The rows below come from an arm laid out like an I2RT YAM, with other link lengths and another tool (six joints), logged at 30 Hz.
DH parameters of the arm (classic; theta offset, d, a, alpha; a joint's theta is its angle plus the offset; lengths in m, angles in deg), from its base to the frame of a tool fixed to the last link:
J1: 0 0.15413 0.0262 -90
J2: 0 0 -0.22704 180
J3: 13.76 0 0.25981 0
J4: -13.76 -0.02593 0.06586 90
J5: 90 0.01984 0 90
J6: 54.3 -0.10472 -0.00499 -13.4
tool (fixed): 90 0.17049 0 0
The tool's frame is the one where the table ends.
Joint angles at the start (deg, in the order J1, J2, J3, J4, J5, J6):
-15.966, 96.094, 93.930, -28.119, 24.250, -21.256
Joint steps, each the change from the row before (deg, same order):
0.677, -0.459, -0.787, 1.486, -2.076, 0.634
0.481, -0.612, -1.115, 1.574, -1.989, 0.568
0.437, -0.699, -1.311, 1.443, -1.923, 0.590
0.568, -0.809, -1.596, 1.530, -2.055, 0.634
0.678, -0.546, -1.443, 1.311, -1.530, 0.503
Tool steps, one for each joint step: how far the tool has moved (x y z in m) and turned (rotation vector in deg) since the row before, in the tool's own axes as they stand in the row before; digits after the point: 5 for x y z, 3 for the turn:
0.00351, 0.00620, -0.00213, -2.986, 0.466, 0.093
0.00355, 0.00447, -0.00149, -2.705, 0.450, 0.117
0.00425, 0.00350, -0.00133, -2.476, 0.608, 0.101
0.00580, 0.00366, -0.00139, -2.619, 0.833, 0.002
0.00655, 0.00338, -0.00024, -2.036, 0.859, -0.152

